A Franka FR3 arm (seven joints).
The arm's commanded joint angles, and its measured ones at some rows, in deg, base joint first. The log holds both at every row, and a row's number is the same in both.
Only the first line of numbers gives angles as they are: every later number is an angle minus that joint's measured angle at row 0.
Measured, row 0:
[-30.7 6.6 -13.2 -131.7 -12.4 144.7 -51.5]
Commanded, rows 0 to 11:
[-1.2 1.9 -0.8 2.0 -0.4 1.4 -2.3]
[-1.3 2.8 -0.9 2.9 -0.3 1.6 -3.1]
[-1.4 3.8 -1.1 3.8 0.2 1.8 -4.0]
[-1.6 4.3 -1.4 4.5 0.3 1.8 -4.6]
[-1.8 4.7 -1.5 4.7 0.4 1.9 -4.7]
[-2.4 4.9 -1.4 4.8 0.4 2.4 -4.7]
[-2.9 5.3 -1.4 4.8 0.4 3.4 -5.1]
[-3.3 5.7 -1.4 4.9 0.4 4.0 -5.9]
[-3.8 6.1 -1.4 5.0 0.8 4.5 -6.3]
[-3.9 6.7 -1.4 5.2 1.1 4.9 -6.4]
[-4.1 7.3 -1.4 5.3 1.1 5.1 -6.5]
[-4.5 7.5 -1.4 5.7 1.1 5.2 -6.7]
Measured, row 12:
[-2.7 4.8 -2.0 4.2 0.0 3.8 -4.8]
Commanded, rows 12 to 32:
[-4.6 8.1 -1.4 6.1 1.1 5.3 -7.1]
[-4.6 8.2 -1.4 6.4 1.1 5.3 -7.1]
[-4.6 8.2 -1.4 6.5 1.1 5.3 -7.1]
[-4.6 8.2 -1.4 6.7 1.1 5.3 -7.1]
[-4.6 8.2 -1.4 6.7 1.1 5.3 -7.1]
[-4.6 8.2 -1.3 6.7 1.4 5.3 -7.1]
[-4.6 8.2 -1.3 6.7 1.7 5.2 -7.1]
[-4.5 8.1 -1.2 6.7 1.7 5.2 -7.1]
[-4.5 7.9 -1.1 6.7 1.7 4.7 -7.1]
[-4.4 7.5 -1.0 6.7 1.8 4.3 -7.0]
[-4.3 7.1 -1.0 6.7 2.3 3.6 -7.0]
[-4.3 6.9 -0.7 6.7 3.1 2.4 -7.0]
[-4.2 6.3 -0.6 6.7 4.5 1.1 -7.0]
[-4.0 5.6 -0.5 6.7 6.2 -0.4 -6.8]
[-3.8 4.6 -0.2 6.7 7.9 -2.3 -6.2]
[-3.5 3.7 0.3 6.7 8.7 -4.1 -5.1]
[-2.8 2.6 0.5 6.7 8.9 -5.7 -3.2]
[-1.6 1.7 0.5 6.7 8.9 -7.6 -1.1]
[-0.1 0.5 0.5 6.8 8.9 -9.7 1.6]
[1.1 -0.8 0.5 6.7 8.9 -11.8 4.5]
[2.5 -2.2 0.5 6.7 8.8 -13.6 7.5]
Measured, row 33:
[-1.3 2.6 0.4 7.3 7.9 -7.4 0.0]
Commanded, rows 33 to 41:
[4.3 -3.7 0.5 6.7 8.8 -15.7 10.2]
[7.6 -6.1 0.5 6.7 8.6 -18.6 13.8]
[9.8 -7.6 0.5 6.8 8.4 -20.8 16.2]
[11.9 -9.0 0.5 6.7 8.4 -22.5 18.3]
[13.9 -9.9 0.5 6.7 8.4 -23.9 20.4]
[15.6 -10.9 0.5 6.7 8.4 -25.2 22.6]
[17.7 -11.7 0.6 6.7 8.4 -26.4 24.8]
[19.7 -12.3 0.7 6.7 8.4 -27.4 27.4]
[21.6 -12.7 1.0 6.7 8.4 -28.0 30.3]
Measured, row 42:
[16.9 -10.4 1.2 7.5 8.0 -25.4 23.9]
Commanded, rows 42 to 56:
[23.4 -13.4 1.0 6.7 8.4 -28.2 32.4]
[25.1 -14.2 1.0 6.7 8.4 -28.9 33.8]
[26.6 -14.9 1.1 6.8 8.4 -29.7 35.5]
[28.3 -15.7 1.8 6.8 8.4 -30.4 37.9]
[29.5 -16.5 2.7 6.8 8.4 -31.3 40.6]
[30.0 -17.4 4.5 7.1 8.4 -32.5 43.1]
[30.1 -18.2 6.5 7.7 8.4 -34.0 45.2]
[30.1 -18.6 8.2 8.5 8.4 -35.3 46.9]
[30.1 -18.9 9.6 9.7 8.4 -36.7 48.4]
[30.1 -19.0 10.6 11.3 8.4 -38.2 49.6]
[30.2 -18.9 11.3 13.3 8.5 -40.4 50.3]
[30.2 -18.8 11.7 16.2 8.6 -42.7 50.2]
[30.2 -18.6 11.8 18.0 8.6 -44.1 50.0]
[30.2 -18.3 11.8 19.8 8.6 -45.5 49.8]
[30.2 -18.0 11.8 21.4 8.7 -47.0 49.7]
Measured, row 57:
[30.2 -19.3 11.9 15.7 8.0 -42.0 49.6]
